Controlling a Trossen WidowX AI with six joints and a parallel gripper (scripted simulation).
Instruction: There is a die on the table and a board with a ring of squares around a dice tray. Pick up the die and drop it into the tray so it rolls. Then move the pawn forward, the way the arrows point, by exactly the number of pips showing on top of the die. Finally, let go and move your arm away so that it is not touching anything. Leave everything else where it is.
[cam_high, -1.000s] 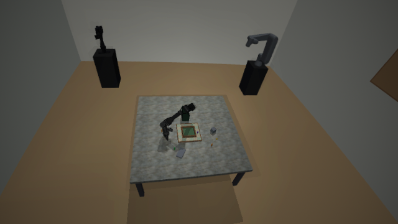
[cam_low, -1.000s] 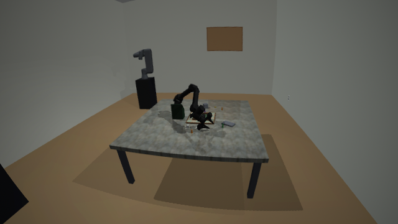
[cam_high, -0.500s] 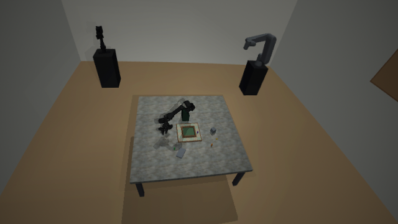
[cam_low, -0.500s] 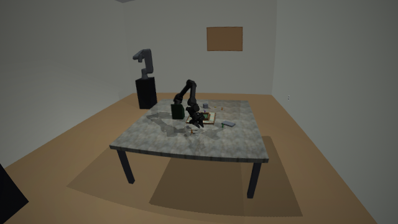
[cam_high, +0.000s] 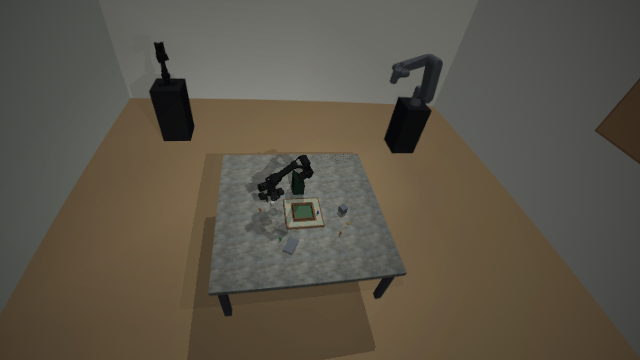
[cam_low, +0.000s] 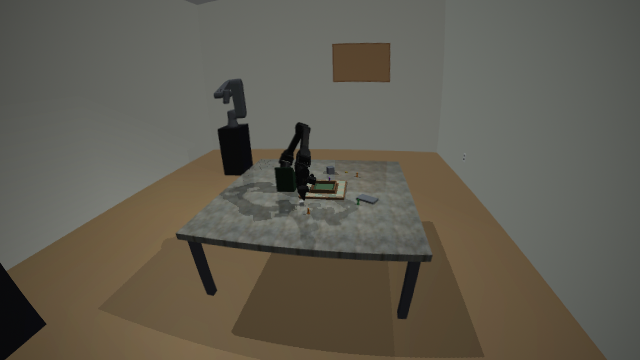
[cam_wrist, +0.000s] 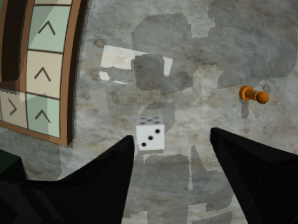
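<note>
The white die lies 2 cm behind my gripper tip, 1 cm to the left of it and 4 cm below it. The rest, counted from my gripper tip: green pawn (32 cm ahead, 5 cm to the left, 4 cm below); grey block (10 cm ahead, 56 cm to the left, 3 cm below); flat grey plate (37 cm ahead, 12 cm to the left, 5 cm below).
</note>
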